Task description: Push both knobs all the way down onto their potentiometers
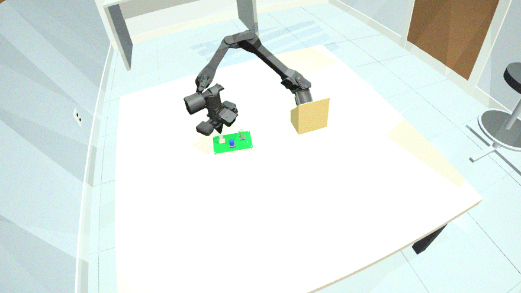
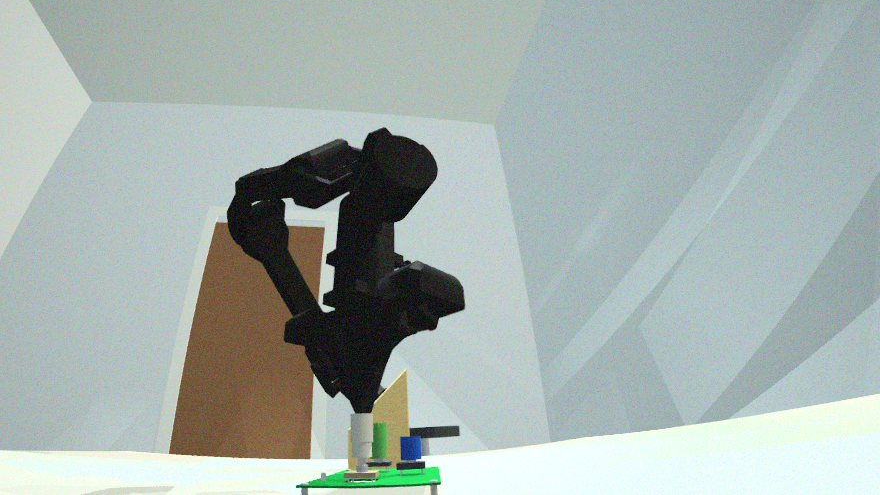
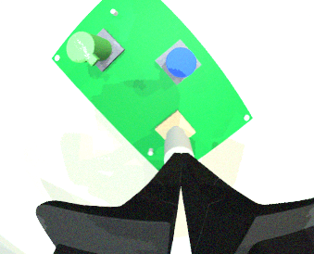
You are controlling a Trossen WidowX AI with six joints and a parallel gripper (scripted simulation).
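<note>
The grey-white knob lies 20 mm below my gripper tip. Round my gripper tip: green knob: 80 mm behind, 20 mm below.
</note>
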